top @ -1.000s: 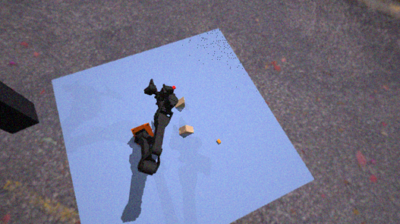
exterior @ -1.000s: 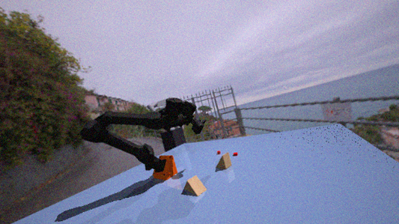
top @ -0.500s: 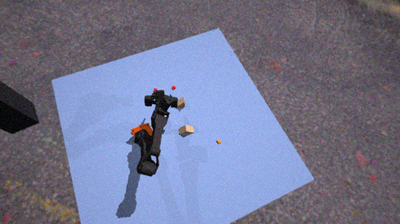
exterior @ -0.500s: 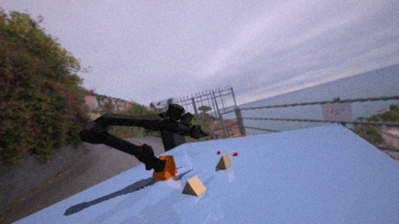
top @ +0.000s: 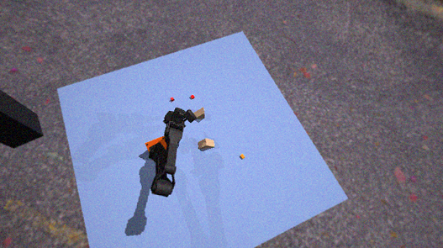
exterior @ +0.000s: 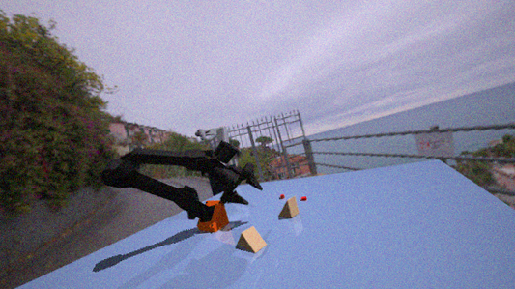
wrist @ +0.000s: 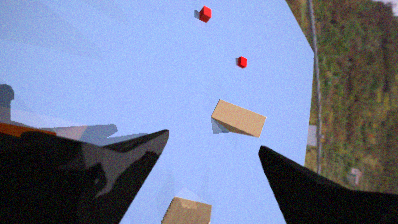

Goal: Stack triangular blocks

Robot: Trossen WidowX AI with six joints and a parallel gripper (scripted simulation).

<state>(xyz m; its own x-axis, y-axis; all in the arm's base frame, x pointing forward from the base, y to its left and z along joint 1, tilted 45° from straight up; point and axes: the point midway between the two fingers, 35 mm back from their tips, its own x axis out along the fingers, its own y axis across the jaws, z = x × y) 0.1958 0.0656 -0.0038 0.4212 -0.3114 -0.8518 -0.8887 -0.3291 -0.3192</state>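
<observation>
Right now the tan triangular block is 50 mm ahead of my gripper tip, 150 mm to the right of it and 70 mm below it. From my gripper tip the other things lie so: small red cube (120 mm ahead, 170 mm to the left, 90 mm below); then small orange cube (200 mm ahead, 310 mm to the right, 90 mm below).
</observation>
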